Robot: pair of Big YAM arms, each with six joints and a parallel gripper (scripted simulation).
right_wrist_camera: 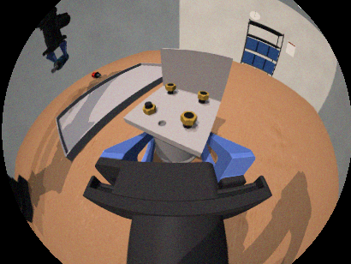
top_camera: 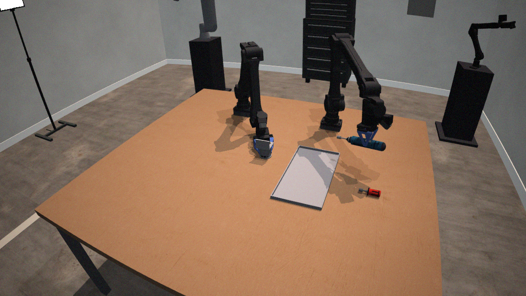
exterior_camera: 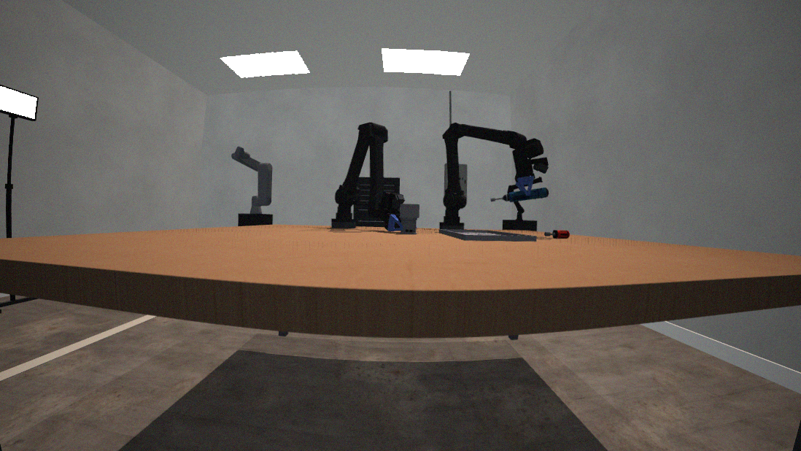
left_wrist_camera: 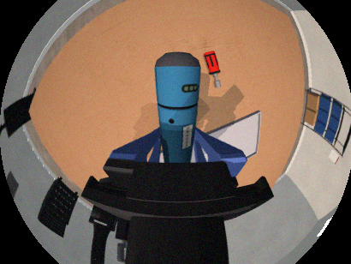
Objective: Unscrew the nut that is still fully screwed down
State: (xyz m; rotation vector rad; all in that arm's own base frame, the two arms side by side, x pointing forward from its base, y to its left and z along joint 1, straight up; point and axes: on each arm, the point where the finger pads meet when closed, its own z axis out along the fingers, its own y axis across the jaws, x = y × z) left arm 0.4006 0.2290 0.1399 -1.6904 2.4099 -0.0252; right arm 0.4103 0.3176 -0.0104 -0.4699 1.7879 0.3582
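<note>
Right now the joint module is 1 cm above my right hand. From my right hand the other things lie so: flat grey tray (25 cm to the left, 8 cm ahead, 2 cm below); red-handled tool (54 cm to the left, 13 cm ahead, 1 cm below); grey bracket (5 cm above).
</note>
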